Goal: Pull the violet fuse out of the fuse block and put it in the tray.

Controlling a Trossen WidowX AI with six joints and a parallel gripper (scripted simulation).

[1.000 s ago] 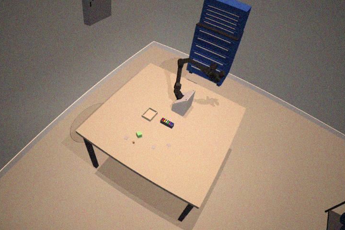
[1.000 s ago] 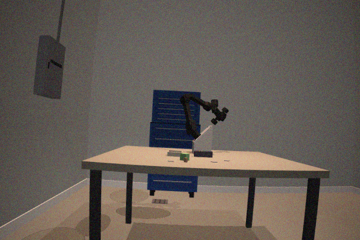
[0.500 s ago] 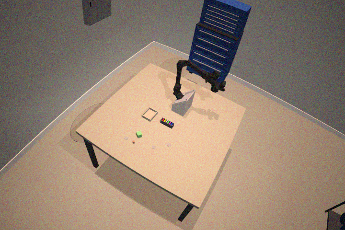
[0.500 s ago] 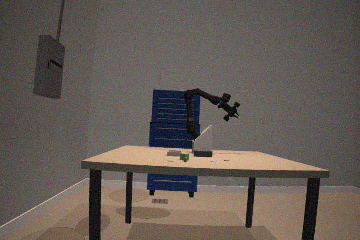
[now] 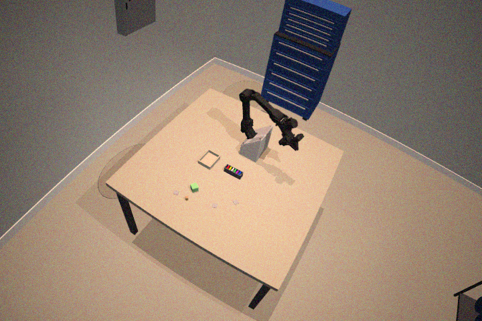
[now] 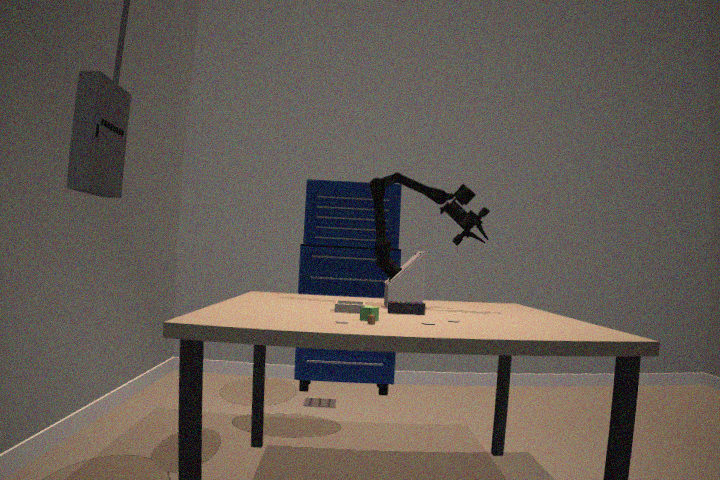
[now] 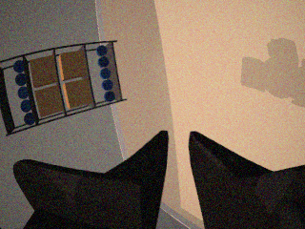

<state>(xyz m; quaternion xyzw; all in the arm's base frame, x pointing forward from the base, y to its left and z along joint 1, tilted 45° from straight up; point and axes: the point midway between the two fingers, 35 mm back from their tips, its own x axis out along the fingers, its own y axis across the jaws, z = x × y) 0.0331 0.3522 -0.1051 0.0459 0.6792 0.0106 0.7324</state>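
The violet fuse lies 220 mm ahead of my gripper tip, 280 mm to the right of it and 250 mm below it. From my gripper tip the other things lie so: green fuse (220 mm ahead, 300 mm to the right, 250 mm below); then blue fuse (220 mm ahead, 260 mm to the right, 250 mm below); then tray (240 mm ahead, 500 mm to the right, 270 mm below).
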